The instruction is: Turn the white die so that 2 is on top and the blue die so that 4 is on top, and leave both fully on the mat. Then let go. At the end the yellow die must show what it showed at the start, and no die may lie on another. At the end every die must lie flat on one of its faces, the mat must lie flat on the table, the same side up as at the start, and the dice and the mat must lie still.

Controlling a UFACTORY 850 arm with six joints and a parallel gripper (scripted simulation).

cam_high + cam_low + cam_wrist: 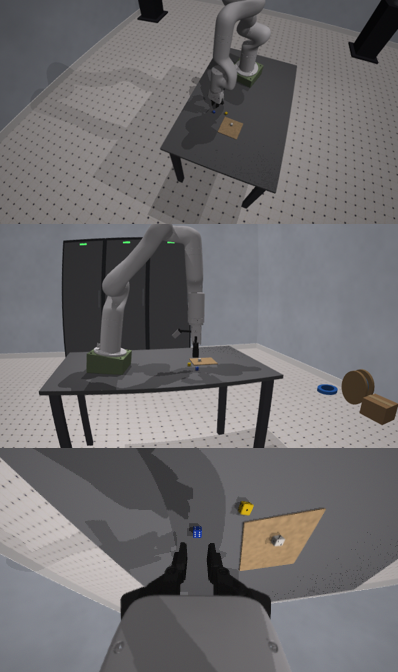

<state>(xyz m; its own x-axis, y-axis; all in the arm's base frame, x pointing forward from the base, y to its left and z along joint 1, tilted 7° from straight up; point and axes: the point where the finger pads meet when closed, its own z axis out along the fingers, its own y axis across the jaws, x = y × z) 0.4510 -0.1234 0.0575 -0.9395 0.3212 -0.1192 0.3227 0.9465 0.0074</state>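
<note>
Now: the blue die 10 mm ahead of my hand and 90 mm below it. Round my hand: yellow die (10 mm behind, 80 mm to the left, 90 mm below); white die (70 mm ahead, 150 mm to the left, 80 mm below); tan mat (90 mm ahead, 150 mm to the left, 90 mm below).
</note>
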